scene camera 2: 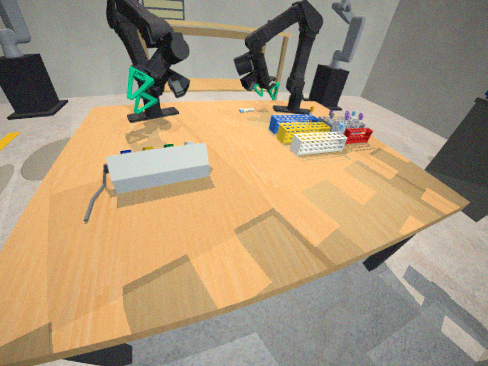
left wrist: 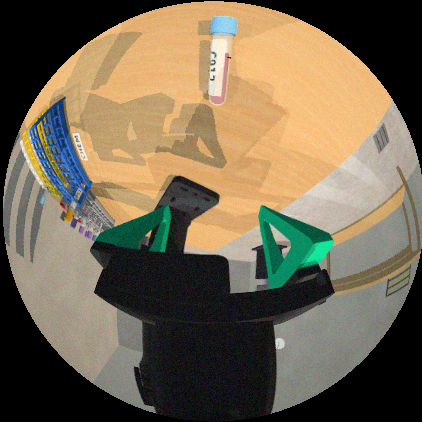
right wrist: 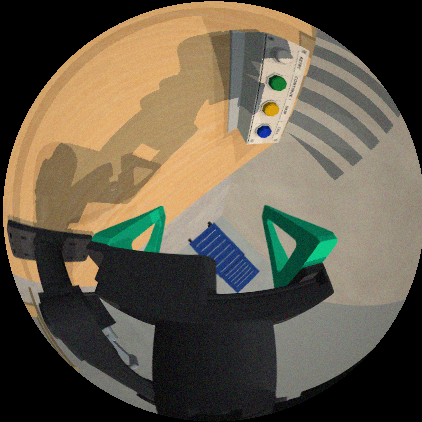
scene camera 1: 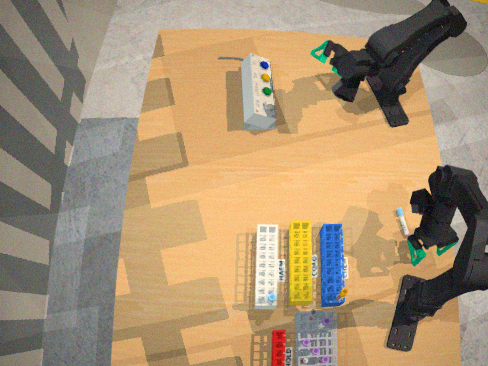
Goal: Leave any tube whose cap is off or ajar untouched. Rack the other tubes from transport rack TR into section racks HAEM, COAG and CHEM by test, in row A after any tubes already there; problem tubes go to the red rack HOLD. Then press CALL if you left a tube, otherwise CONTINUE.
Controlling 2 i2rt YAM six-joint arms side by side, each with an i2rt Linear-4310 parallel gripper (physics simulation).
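Frame: origin at the left arm's base, x right, y down, z ahead, level; metres.
Where they show: left gripper, fingertip midpoint: (scene camera 2: 268, 98) (left wrist: 214, 210) (scene camera 1: 425, 259); right gripper, fingertip midpoint: (scene camera 2: 132, 106) (right wrist: 213, 210) (scene camera 1: 321, 60); left arm's base, origin of the base link: (scene camera 2: 292, 111) (left wrist: 174, 210) (scene camera 1: 406, 313); right arm's base, origin of the base link: (scene camera 2: 153, 115) (right wrist: 46, 243) (scene camera 1: 386, 99).
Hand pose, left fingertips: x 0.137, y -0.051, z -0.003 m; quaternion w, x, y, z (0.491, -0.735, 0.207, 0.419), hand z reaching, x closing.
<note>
Each offset is from my left fingertips to the top centre of the thing. "*": to the spot under its first point.
A light-blue-capped tube {dx +0.101, dy +0.034, dz +0.070 m} (scene camera 1: 402, 222) (scene camera 2: 246, 110) (left wrist: 219, 65) lies flat on the table, apart from the fingers. My left gripper (scene camera 1: 428, 259) (scene camera 2: 267, 96) (left wrist: 214, 210) is open and empty above the table near it. My right gripper (scene camera 1: 324, 62) (scene camera 2: 133, 104) (right wrist: 213, 210) is open and empty near the button box. White HAEM {dx -0.123, dy -0.006, dz +0.392 m} (scene camera 1: 266, 265) has a light-blue cap {dx -0.203, dy -0.043, dz +0.357 m} (scene camera 1: 272, 297) at its lower end; blue CHEM {* dx -0.073, dy +0.021, dz +0.239 m} (scene camera 1: 332, 265) has an orange-yellow cap {dx -0.150, dy -0.043, dz +0.203 m} (scene camera 1: 343, 293). Yellow COAG {dx -0.090, dy -0.006, dz +0.317 m} (scene camera 1: 300, 265) shows no cap. Grey TR {dx -0.293, dy -0.006, dz +0.215 m} (scene camera 1: 299, 327) holds several purple-capped tubes, partly cut off. Red HOLD (scene camera 1: 279, 347) is partly cut off.
The button box {dx +0.354, dy -0.033, dz +0.562 m} (scene camera 1: 252, 117) (scene camera 2: 160, 167) stands at the top of scene camera 1, with blue CALL {dx +0.433, dy -0.024, dz +0.565 m} (scene camera 1: 264, 65) (right wrist: 264, 131) and green CONTINUE {dx +0.339, dy -0.024, dz +0.530 m} (scene camera 1: 267, 91) (right wrist: 277, 83). A grey cable {* dx +0.482, dy +0.048, dz +0.665 m} (scene camera 2: 95, 200) trails from it. The racks stand close together.
</note>
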